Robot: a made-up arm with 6 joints. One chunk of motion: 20 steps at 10 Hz.
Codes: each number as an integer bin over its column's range. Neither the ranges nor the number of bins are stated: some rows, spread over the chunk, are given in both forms.
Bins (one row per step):
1: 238 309 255 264 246 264
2: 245 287 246 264 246 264
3: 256 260 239 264 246 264
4: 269 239 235 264 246 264
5: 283 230 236 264 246 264
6: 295 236 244 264 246 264
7: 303 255 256 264 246 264
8: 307 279 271 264 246 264
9: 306 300 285 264 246 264
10: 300 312 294 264 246 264
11: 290 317 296 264 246 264
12: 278 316 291 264 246 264
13: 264 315 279 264 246 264
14: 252 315 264 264 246 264
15: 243 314 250 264 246 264
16: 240 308 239 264 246 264
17: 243 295 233 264 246 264
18: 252 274 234 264 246 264
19: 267 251 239 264 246 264
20: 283 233 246 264 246 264
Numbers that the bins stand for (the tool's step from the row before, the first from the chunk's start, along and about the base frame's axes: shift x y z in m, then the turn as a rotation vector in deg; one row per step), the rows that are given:
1: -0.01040 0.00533 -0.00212 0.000 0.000 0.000
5: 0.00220 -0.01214 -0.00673 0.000 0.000 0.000
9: 0.00863 0.00334 0.00516 0.000 0.000 0.000
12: 0.00080 0.00688 0.00661 0.000 0.000 0.000
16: -0.00984 0.00511 -0.00600 0.000 0.000 0.000
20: 0.00220 -0.01148 -0.00431 0.000 0.000 0.000
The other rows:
2: -0.00844 0.00047 -0.00431 0.000 0.000 0.000
3: -0.00536 -0.00550 -0.00600 0.000 0.000 0.000
4: -0.00172 -0.01015 -0.00697 0.000 0.000 0.000
6: 0.00555 -0.01081 -0.00479 0.000 0.000 0.000
7: 0.00779 -0.00661 -0.00188 0.000 0.000 0.000
8: 0.00891 -0.00130 0.00176 0.000 0.000 0.000
10: 0.00695 0.00599 0.00734 0.000 0.000 0.000
11: 0.00415 0.00710 0.00783 0.000 0.000 0.000
13: -0.00312 0.00666 0.00370 0.000 0.000 0.000
14: -0.00648 0.00666 0.00006 0.000 0.000 0.000
15: -0.00900 0.00644 -0.00333 0.000 0.000 0.000
17: -0.00900 0.00223 -0.00746 0.000 0.000 0.000
18: -0.00648 -0.00241 -0.00722 0.000 0.000 0.000
19: -0.00228 -0.00750 -0.00600 0.000 0.000 0.000

